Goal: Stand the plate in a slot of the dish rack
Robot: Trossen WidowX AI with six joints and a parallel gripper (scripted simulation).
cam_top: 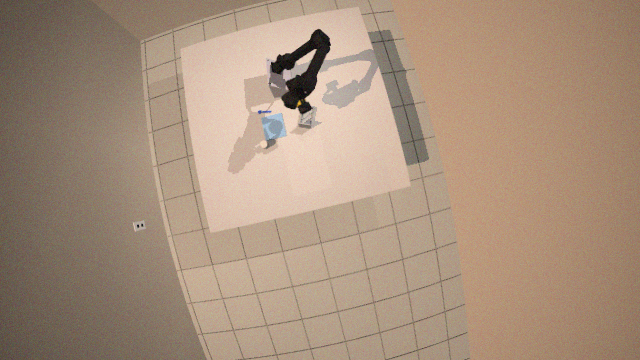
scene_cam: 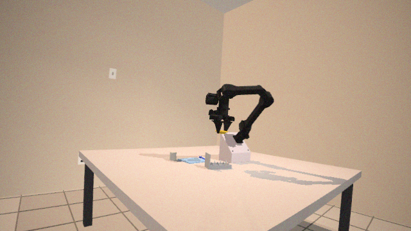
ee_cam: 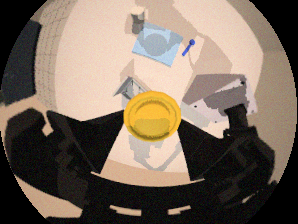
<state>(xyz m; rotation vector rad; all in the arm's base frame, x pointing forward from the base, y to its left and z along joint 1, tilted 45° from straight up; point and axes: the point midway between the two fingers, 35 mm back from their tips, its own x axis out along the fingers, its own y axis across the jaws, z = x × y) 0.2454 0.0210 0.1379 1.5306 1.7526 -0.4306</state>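
The grey dish rack is 16 cm below my gripper tip, 3 cm to the left of it and 3 cm ahead of it. The rest, counted from my gripper tip: light blue mat 18 cm to the right, 18 cm below, 6 cm ahead; then blue spoon 24 cm to the right, 18 cm below, 4 cm behind; then yellow plate 1 cm above.
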